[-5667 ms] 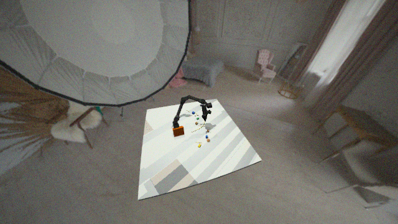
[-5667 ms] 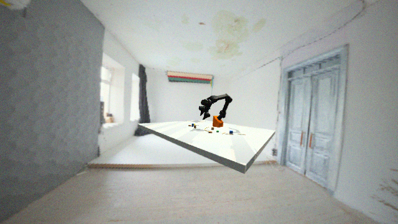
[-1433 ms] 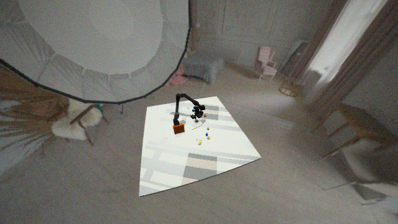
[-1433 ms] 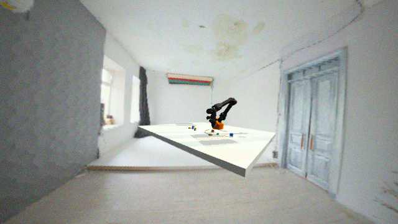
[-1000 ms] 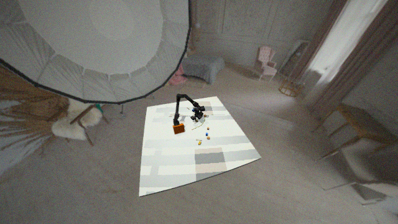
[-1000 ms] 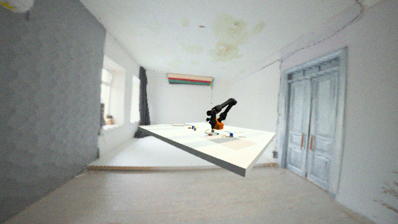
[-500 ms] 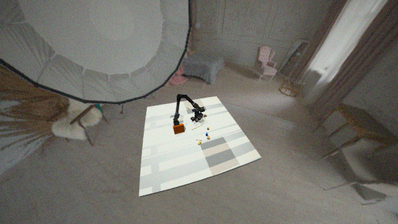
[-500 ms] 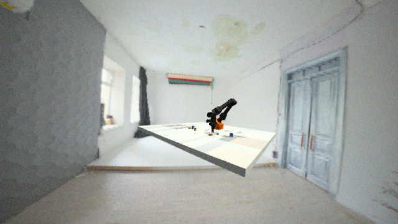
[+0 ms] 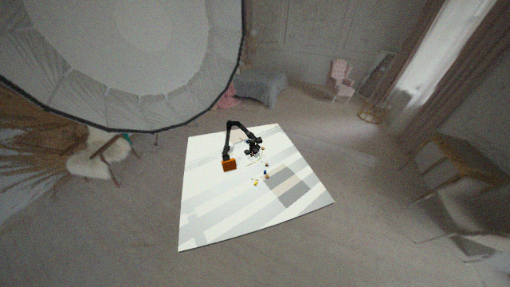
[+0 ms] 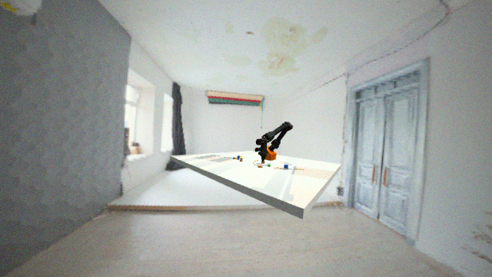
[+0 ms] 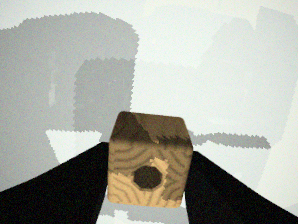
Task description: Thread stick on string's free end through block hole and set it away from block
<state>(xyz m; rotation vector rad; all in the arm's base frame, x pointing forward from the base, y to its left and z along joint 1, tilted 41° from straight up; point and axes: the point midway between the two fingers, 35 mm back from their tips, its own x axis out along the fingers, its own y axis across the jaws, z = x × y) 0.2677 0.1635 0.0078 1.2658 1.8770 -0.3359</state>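
Right now the green block is 4 cm ahead of my gripper tip, 10 cm to the left of it and 1 cm below it. Also, from my gripper tip: yellow piece 2 cm behind, 36 cm to the right, 1 cm below; wooden block right at my gripper tip; blue cube 2 cm behind, 24 cm to the left.
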